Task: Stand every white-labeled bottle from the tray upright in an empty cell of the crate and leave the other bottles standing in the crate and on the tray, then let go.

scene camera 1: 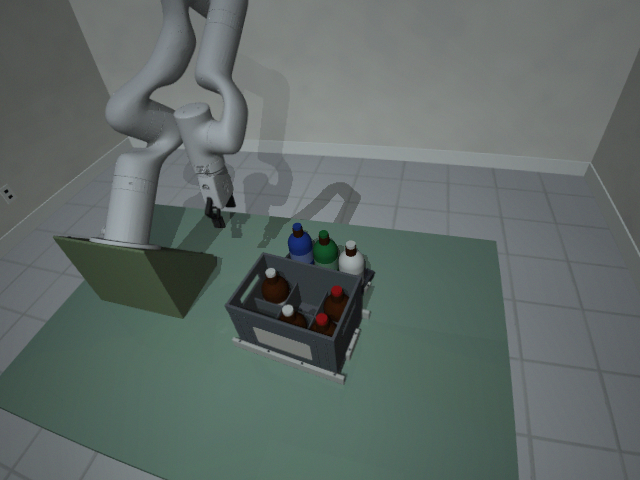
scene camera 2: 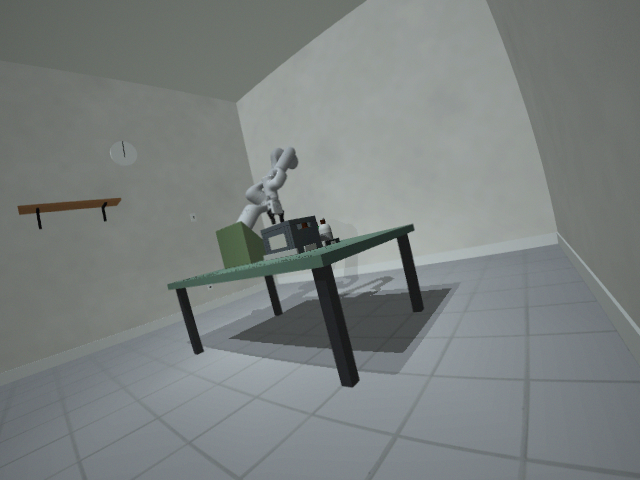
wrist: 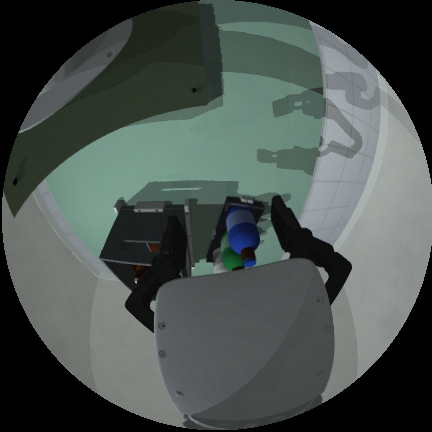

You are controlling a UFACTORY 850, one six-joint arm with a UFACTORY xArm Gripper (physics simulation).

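Note:
The white-labeled bottle (scene camera 1: 351, 264) (scene camera 2: 325, 231) (wrist: 218, 261) stands upright at one end of the dark tray (scene camera 1: 369, 277) (wrist: 219, 235). A green bottle (scene camera 1: 325, 253) (wrist: 231, 258) stands in the middle, and a blue bottle (scene camera 1: 300, 245) (wrist: 243, 235) at the other end. The grey crate (scene camera 1: 324, 353) (scene camera 2: 302, 240) (wrist: 140, 230) holds brown bottles with white caps (scene camera 1: 275, 289) (scene camera 1: 293, 319) and red caps (scene camera 1: 335, 306) (scene camera 1: 323, 328). Its back middle cell looks empty; its front left cell is mostly hidden. My gripper (scene camera 1: 225, 215) (scene camera 2: 277, 221) (wrist: 225, 216) is open and empty, in the air beyond the tray's blue-bottle end.
The green wedge-shaped base block (scene camera 1: 124, 279) (scene camera 2: 233, 248) (wrist: 150, 90) carries the arm left of the crate. Light rails (scene camera 1: 289, 358) run along the crate's foot on the green table (scene camera 1: 413, 392) (scene camera 2: 361, 241). The crate's high walls stand beside the tray.

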